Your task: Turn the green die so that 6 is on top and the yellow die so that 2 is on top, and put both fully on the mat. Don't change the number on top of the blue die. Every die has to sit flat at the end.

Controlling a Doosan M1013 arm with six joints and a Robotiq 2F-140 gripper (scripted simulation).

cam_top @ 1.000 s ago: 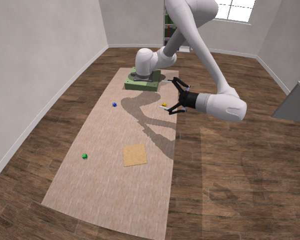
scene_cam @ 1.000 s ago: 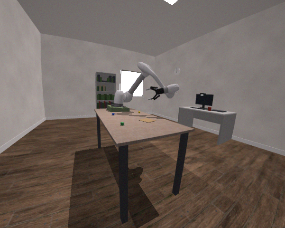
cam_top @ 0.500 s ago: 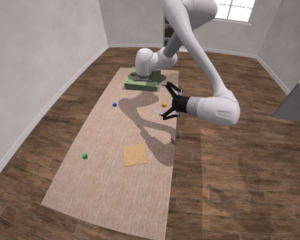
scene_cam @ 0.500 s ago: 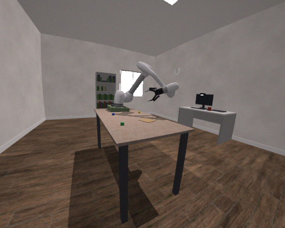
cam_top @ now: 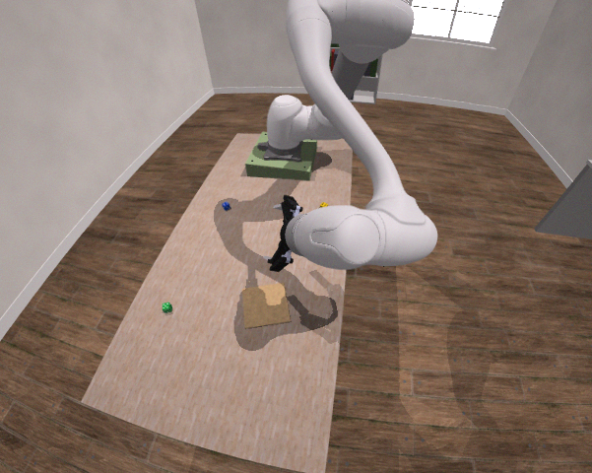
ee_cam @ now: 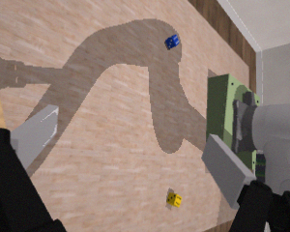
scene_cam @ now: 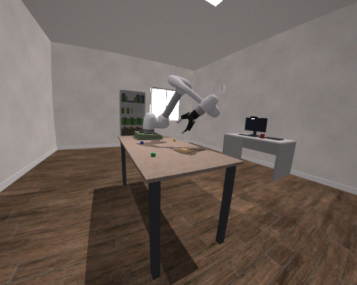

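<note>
My gripper is now 18 cm short of the green die, 35 cm to the left of it and 18 cm above it. From my hand the other things lie so: tan mat (13 cm ahead, 3 cm to the right, 19 cm below); then blue die (31 cm behind, 27 cm to the right, 18 cm below); then yellow die (31 cm behind, 15 cm to the left, 18 cm below).
</note>
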